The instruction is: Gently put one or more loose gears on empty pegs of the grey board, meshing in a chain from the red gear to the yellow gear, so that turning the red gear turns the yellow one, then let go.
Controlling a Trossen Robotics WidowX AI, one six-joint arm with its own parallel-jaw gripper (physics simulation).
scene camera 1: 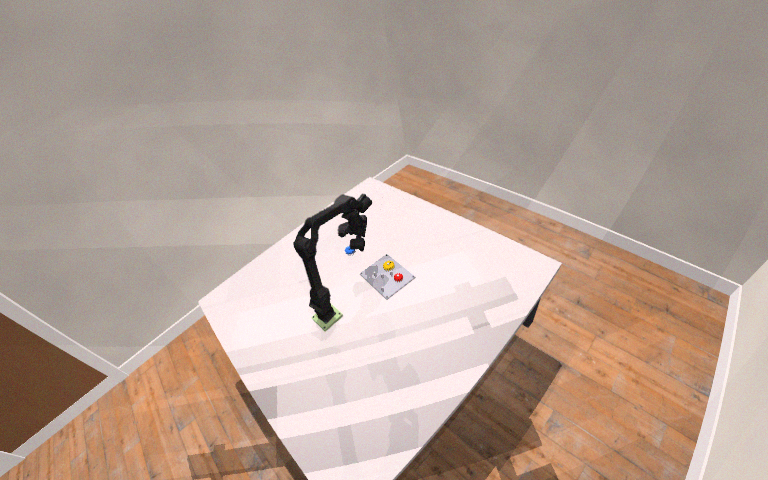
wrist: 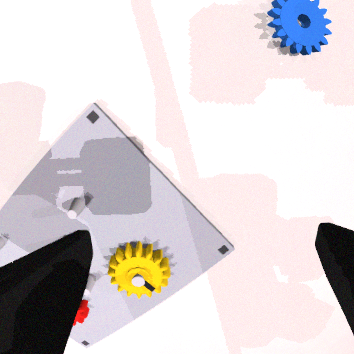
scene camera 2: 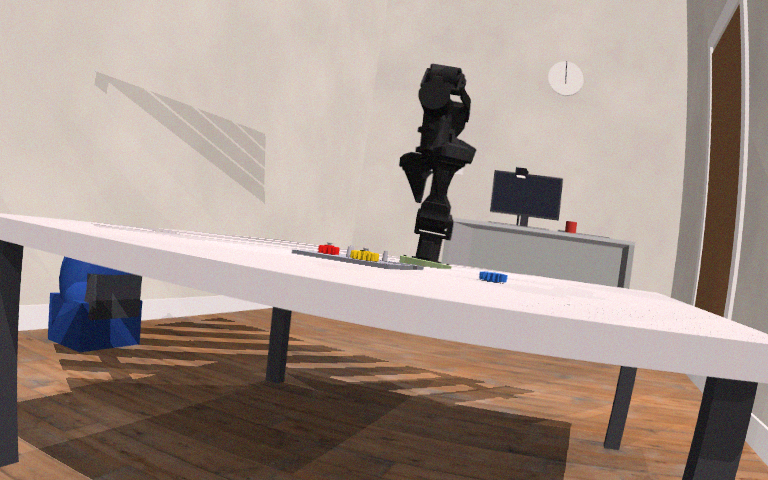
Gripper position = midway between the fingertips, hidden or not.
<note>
My gripper (scene camera 2: 428,201) is open, holding nothing. Also in view: a blue gear (wrist: 307,38). Also in view: a yellow gear (wrist: 154,268) and a grey board (wrist: 127,198).
My gripper shows as well in the wrist view (wrist: 207,240).
</note>
